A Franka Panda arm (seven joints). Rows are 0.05 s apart.
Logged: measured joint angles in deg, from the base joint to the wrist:
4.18 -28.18 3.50 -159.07 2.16 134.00 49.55
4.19 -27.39 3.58 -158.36 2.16 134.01 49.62
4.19 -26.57 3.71 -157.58 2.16 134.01 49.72
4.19 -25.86 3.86 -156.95 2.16 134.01 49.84
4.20 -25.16 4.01 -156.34 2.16 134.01 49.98
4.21 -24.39 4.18 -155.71 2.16 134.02 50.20
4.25 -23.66 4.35 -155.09 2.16 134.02 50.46
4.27 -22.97 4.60 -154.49 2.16 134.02 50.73
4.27 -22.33 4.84 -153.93 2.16 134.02 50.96
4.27 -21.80 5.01 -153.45 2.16 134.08 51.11
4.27 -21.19 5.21 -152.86 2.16 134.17 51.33
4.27 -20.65 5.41 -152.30 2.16 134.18 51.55
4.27 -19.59 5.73 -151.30 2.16 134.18 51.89
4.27 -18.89 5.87 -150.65 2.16 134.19 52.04
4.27 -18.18 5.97 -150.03 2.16 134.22 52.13
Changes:
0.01 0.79 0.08 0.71 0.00 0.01 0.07
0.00 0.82 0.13 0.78 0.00 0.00 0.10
0.00 0.71 0.15 0.63 0.00 0.00 0.12
0.01 0.70 0.15 0.61 0.00 0.00 0.14
0.01 0.77 0.17 0.63 0.00 0.01 0.22
0.04 0.73 0.17 0.62 0.00 0.00 0.26
0.02 0.69 0.25 0.60 0.00 0.00 0.27
0.00 0.64 0.24 0.56 0.00 0.00 0.23
0.00 0.53 0.17 0.48 0.00 0.06 0.15
0.00 0.61 0.20 0.59 0.00 0.09 0.22
0.00 0.54 0.20 0.56 0.00 0.01 0.22
0.00 1.06 0.32 1.00 0.00 0.00 0.34
0.00 0.70 0.14 0.65 0.00 0.01 0.15
0.00 0.71 0.10 0.62 0.00 0.03 0.09

